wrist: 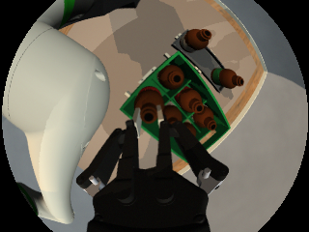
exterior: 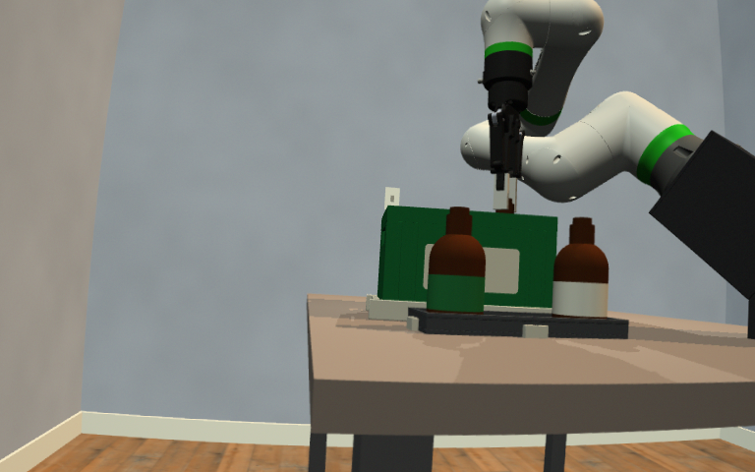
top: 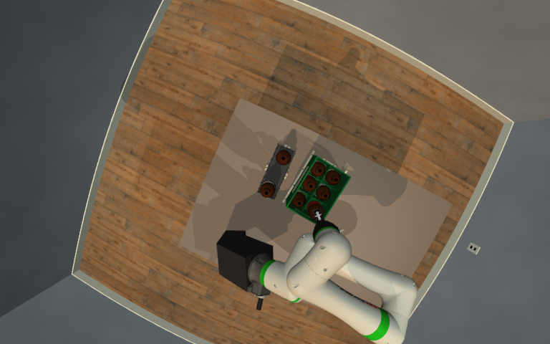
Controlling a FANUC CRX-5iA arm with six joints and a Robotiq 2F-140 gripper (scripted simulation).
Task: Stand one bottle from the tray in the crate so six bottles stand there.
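The crate is 10 cm ahead of my hand, 1 cm to the left of it and 15 cm below it. From my hand the other things lie so: dark tray 13 cm ahead, 22 cm to the left, 22 cm below.
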